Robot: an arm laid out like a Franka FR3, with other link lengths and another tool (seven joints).
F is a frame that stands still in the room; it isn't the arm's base.
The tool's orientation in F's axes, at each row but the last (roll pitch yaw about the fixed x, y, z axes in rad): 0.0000, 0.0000, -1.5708; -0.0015, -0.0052, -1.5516; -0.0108, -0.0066, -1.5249; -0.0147, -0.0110, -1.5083; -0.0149, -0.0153, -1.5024; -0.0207, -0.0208, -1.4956; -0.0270, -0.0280, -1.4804; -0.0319, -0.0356, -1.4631; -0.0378, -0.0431, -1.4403; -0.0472, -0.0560, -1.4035
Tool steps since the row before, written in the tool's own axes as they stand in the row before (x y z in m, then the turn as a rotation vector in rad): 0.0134, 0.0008, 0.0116, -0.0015, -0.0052, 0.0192; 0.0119, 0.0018, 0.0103, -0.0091, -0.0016, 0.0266; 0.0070, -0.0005, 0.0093, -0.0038, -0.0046, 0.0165; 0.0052, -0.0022, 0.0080, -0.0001, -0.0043, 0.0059; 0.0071, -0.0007, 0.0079, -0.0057, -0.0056, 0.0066; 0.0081, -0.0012, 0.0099, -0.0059, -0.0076, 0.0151; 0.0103, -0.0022, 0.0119, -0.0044, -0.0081, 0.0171; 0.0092, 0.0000, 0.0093, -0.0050, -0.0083, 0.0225; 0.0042, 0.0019, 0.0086, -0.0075, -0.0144, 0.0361; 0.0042, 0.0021, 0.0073, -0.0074, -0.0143, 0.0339
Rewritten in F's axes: 0.0008, -0.0134, 0.0116, -0.0052, 0.0015, 0.0192; 0.0020, -0.0118, 0.0104, -0.0017, 0.0092, 0.0266; -0.0001, -0.0069, 0.0094, -0.0046, 0.0037, 0.0165; -0.0018, -0.0052, 0.0081, -0.0042, -0.0001, 0.0060; -0.0001, -0.0070, 0.0080, -0.0059, 0.0054, 0.0066; -0.0004, -0.0079, 0.0101, -0.0077, 0.0057, 0.0151; -0.0010, -0.0101, 0.0122, -0.0080, 0.0042, 0.0172; 0.0012, -0.0088, 0.0096, -0.0082, 0.0050, 0.0226; 0.0027, -0.0035, 0.0087, -0.0141, 0.0073, 0.0363; 0.0030, -0.0033, 0.0074, -0.0141, 0.0071, 0.0341
